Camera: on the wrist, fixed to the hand. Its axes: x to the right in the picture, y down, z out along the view.
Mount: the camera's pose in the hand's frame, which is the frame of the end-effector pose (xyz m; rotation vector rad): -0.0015 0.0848 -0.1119 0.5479 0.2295 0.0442
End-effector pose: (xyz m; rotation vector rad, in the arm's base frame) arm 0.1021 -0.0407 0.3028 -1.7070 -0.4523 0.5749
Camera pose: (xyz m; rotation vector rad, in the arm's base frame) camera 0.1670 -0.1469 0.2379 -1.2372 -0.0771 0.4728
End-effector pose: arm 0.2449 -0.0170 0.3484 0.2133 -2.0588 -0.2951
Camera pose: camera 0.3413 0.0510 0.4246 0.5079 -1.8723 0.3168
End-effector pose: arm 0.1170 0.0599 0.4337 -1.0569 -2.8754 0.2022
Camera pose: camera 0.1849 0.1340 0.5318 -0.9542 -2.3793 0.7627
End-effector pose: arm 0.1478 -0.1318 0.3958 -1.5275 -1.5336 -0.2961
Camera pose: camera 0.2700 -0.1965 0.4202 -1.0527 -1.2627 -0.0156
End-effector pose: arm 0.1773 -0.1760 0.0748 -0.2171 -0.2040 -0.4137
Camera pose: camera 0.2283 -0.1276 -0.0467 0.3626 -0.0807 -0.3221
